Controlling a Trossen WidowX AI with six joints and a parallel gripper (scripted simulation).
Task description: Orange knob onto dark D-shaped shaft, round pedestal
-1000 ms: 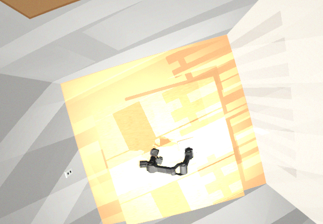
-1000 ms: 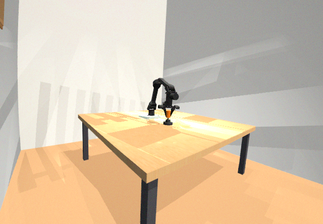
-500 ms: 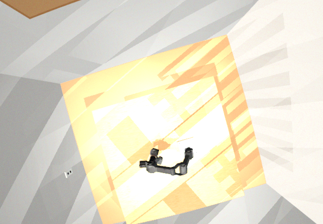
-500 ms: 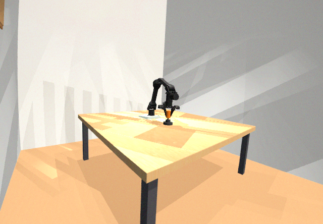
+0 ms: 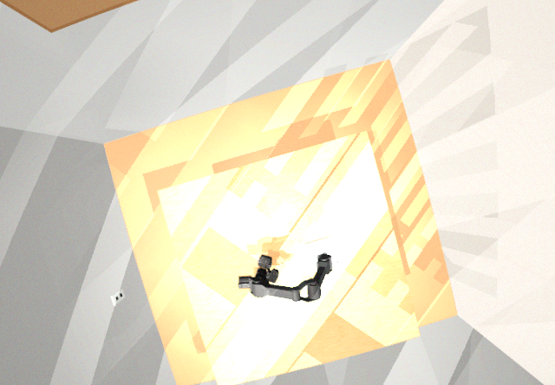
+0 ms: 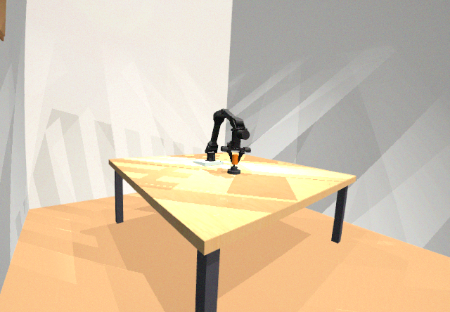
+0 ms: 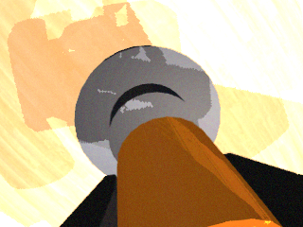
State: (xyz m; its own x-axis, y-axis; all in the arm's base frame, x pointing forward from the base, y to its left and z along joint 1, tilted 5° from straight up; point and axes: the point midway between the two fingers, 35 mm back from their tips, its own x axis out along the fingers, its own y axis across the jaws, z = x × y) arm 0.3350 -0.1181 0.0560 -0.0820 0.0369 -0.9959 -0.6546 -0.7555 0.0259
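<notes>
The pedestal lies 40 mm below my gripper tip and 10 mm behind it. The rest, counted from my gripper tip: orange knob (20 mm above).
</notes>
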